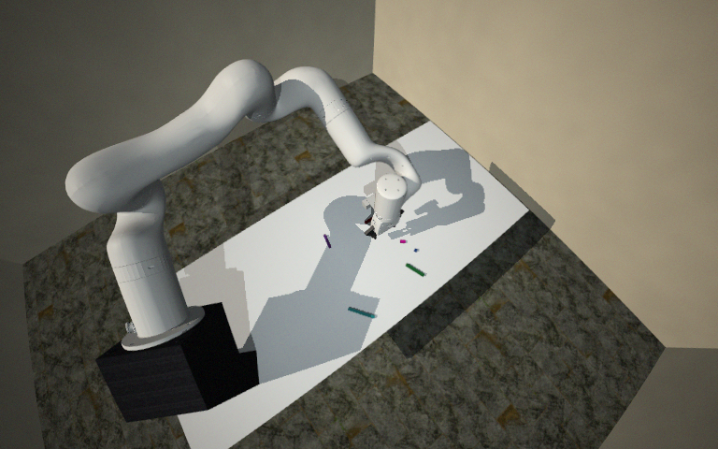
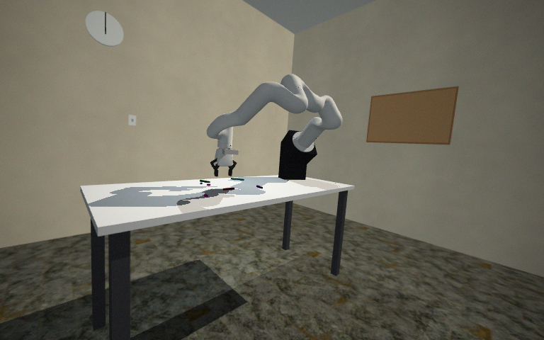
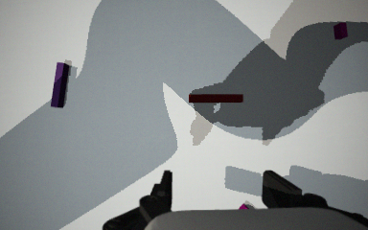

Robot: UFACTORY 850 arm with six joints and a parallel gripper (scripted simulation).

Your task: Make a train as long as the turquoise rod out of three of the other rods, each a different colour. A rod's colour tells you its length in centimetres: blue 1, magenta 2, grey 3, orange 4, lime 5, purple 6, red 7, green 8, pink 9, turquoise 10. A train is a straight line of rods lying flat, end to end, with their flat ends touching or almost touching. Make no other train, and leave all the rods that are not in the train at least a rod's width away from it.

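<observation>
Now: hand 12 cm to the left of the blue rod, 9 cm short of it and 7 cm above it. Round my hand: red rod 9 cm to the left, 7 cm below; then green rod 19 cm to the right, 7 cm below, 4 cm ahead; then purple rod 21 cm behind, 8 cm to the left, 7 cm below.
</observation>
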